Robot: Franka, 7 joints.
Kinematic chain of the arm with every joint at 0, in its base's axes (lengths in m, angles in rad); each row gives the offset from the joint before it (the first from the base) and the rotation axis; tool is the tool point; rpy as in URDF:
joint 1: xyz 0 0 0.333 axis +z
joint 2: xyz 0 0 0 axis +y
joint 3: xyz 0 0 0.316 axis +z
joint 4: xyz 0.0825 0 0 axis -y
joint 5: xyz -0.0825 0 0.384 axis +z
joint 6: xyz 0 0 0 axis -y
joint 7: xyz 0.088 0 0 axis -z
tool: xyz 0 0 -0.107 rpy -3.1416 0 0
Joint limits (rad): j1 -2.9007..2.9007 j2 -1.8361..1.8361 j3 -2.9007..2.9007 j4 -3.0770..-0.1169 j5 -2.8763..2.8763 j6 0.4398..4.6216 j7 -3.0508..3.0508
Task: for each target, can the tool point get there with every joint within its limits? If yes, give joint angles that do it. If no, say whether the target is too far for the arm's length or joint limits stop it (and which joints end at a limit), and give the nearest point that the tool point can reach.
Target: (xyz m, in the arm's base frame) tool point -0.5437 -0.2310 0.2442
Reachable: yes | joints -1.4942 1.3131 -1.2286 -2.0337 1.6279 2.9151 -2.3152
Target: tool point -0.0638 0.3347 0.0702
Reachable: yes | joints 2.2503 0.4952 -0.4302 -2.5932 1.2928 2.3305 2.0033
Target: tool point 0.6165 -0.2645 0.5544
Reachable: yes | joints -1.0293 1.4938 1.7136 -1.3083 2.0761 0.8741 -0.9853
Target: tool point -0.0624 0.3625 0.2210
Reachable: yes | joints 1.2875 0.2359 0.7112 -2.4977 -1.0341 1.3771 1.1073
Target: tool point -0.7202 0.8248 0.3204
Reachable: no: too far | nearest point -0.5642 0.6462 0.3231 | short by 0.237 m
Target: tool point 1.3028 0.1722 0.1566
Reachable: no: too far | nearest point 0.8429 0.1114 0.2189 | short by 0.468 m
